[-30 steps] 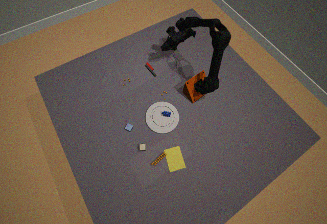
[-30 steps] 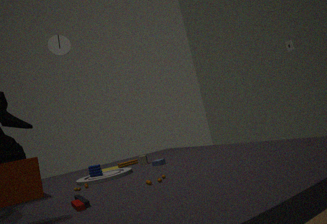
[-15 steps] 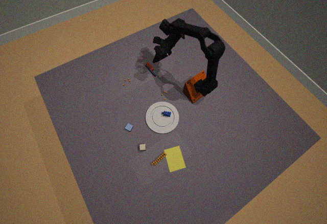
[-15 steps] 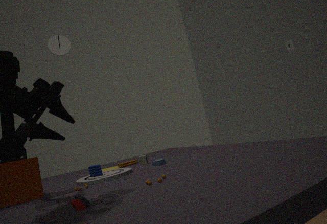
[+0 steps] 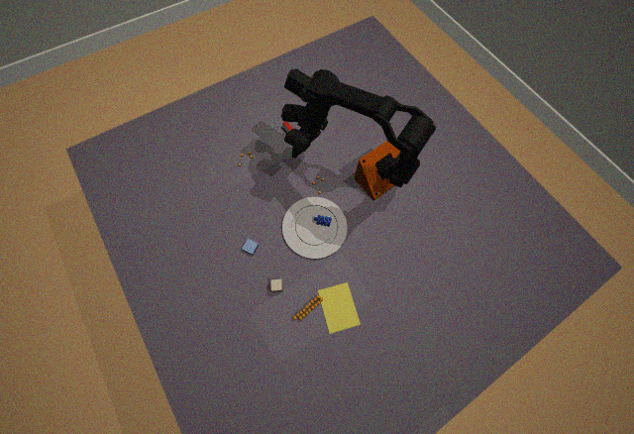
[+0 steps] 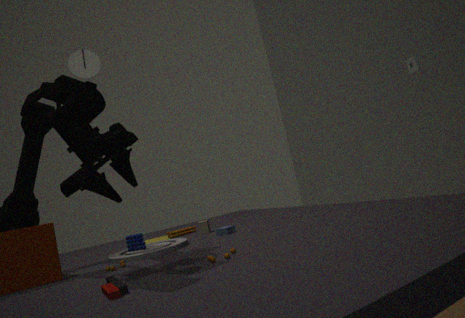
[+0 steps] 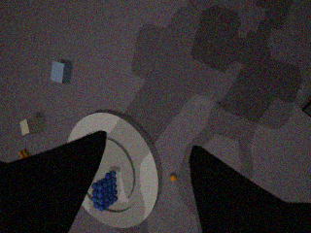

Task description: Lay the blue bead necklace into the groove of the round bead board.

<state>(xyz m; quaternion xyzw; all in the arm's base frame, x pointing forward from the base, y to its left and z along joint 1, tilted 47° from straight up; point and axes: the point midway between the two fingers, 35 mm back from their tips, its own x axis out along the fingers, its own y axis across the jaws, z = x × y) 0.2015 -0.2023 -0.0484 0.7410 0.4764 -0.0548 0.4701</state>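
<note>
The round white bead board is 7 cm ahead of my gripper tip, 17 cm to the left of it and 14 cm below it. The rest, counted from my gripper tip: cream cube 26 cm ahead, 25 cm to the left, 13 cm below; then grey tool 9 cm behind, 15 cm to the right, 14 cm below; then light blue cube 26 cm ahead, 10 cm to the left, 14 cm below.
</note>
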